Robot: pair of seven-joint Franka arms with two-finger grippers.
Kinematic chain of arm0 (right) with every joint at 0, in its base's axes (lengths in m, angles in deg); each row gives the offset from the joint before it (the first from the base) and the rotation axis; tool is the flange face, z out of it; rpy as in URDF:
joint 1: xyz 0 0 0.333 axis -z
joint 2: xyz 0 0 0 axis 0.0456 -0.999 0
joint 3: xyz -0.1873 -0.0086 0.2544 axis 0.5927 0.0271 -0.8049
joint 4: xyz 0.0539 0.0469 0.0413 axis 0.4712 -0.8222 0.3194
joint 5: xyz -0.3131 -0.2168 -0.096 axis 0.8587 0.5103 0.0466
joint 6: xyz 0 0 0 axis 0.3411 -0.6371 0.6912
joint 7: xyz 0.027 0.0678 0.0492 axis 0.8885 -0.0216 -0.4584
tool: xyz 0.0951 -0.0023 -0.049 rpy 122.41 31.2 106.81
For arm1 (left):
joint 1: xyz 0 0 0.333 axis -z
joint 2: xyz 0 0 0 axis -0.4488 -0.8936 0
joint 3: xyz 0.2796 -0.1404 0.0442 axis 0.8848 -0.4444 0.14
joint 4: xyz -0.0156 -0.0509 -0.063 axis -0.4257 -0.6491 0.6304
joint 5: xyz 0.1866 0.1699 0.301 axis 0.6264 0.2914 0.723
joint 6: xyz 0 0 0 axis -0.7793 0.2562 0.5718
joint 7: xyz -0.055 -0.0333 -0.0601 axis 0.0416 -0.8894 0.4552
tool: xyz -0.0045 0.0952 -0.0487 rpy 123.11 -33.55 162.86
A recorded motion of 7 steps. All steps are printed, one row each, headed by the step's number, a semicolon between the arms.
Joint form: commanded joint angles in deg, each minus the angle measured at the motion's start. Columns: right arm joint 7, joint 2, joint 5, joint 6, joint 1, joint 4, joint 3; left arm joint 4, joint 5, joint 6, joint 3, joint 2, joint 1, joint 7.
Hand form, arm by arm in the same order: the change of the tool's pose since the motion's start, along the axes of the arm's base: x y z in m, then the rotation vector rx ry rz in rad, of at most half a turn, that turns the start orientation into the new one. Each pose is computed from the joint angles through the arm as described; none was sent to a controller.
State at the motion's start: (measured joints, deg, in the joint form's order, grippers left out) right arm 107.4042 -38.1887 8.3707 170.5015 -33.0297 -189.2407 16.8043; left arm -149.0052 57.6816 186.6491 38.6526 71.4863 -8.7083 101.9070
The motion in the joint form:
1: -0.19 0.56 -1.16 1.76 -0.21 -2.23 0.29; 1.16 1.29 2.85 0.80 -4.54 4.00 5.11
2: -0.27 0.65 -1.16 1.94 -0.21 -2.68 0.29; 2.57 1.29 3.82 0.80 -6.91 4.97 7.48
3: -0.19 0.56 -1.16 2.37 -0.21 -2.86 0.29; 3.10 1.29 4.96 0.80 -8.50 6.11 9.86
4: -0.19 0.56 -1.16 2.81 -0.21 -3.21 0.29; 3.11 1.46 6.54 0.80 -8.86 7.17 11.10
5: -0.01 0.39 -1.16 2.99 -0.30 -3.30 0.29; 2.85 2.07 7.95 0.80 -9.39 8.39 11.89
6: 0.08 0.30 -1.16 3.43 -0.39 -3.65 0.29; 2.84 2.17 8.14 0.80 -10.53 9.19 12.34
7: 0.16 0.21 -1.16 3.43 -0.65 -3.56 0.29; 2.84 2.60 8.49 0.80 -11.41 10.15 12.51
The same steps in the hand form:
1: -0.0042 -0.0073 -0.0093 0.0045 0.0049 -0.0183; 0.0085 -0.0395 -0.0359 0.0250 0.0006 0.0280
2: -0.0054 -0.0090 -0.0116 0.0015 0.0060 -0.0176; 0.0147 -0.0539 -0.0494 0.0244 0.0005 0.0523
3: -0.0053 -0.0093 -0.0131 0.0024 0.0037 -0.0207; 0.0161 -0.0689 -0.0614 0.0232 -0.0007 0.0737
4: -0.0057 -0.0103 -0.0151 0.0024 0.0017 -0.0225; 0.0145 -0.0814 -0.0630 0.0154 -0.0212 0.0759
5: -0.0063 -0.0100 -0.0170 0.0007 0.0031 -0.0247; 0.0115 -0.0950 -0.0691 0.0185 -0.0355 0.0648
6: -0.0074 -0.0106 -0.0197 -0.0006 0.0026 -0.0263; 0.0098 -0.1044 -0.0822 0.0275 -0.0217 0.0578
7: -0.0089 -0.0088 -0.0198 -0.0006 0.0031 -0.0232; 0.0069 -0.1151 -0.0920 0.0379 -0.0173 0.0412

